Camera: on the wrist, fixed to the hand. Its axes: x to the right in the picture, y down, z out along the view.
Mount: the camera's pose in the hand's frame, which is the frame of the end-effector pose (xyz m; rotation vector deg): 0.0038 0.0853 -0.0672 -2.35 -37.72 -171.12
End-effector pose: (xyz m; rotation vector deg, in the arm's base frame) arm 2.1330 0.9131 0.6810 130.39 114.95 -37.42
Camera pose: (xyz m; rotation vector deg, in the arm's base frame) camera 2.2339 0.9229 0.7201 112.28 -128.82 30.68
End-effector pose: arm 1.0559 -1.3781 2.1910 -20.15 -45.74 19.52
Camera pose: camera 1.0944 -1.3125 2.1134 65.87 -63.14 -140.01
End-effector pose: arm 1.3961 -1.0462 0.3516 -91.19 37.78 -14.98
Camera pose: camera 1.3414 -1.1046 0.2781 60.82 142.29 84.45
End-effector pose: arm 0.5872 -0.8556 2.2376 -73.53 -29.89 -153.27
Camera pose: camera 0.5580 -0.9592 2.2231 4.79 50.18 1.25
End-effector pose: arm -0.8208 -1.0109 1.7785 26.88 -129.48 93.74
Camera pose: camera -0.8575 -0.9221 1.7277 130.30 12.48 -25.25
